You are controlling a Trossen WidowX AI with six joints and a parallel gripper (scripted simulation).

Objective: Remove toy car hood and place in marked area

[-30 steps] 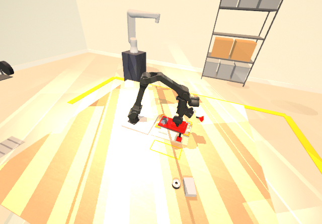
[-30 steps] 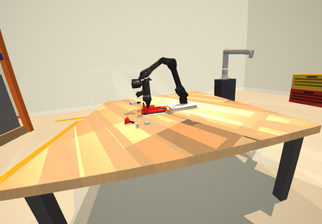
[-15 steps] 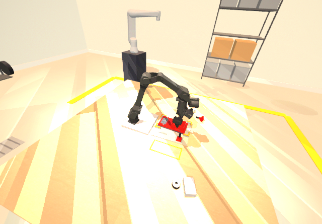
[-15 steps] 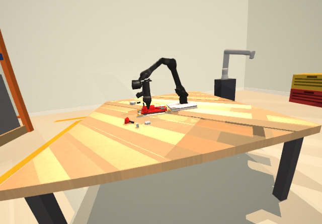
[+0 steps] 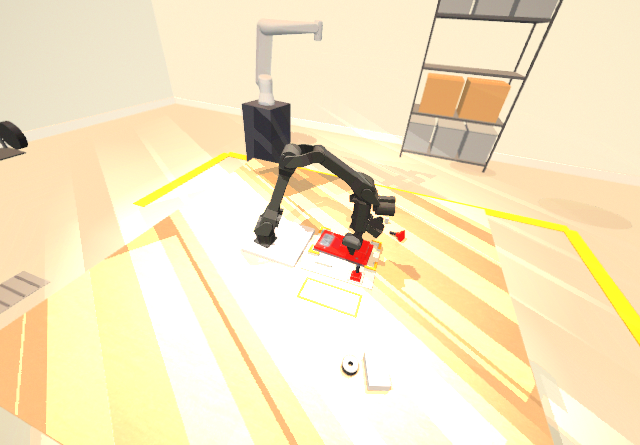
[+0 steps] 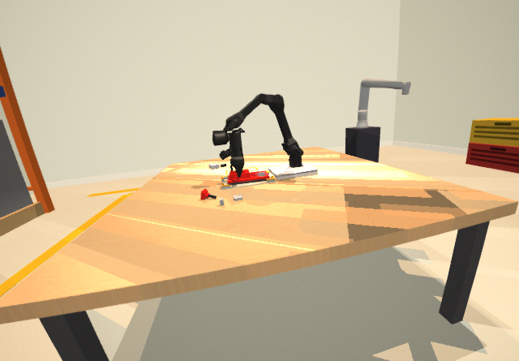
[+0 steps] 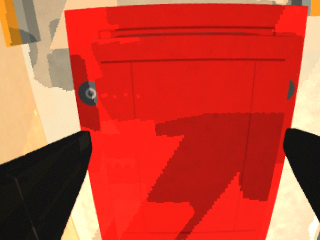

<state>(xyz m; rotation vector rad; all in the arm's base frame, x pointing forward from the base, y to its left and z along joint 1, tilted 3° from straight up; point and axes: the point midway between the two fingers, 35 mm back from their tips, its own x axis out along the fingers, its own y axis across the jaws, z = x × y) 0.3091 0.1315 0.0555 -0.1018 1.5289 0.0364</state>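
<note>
The hood is 1 cm above my gripper tip. Round my gripper tip: wheel (38 cm to the right, 14 cm ahead, 3 cm below).
</note>
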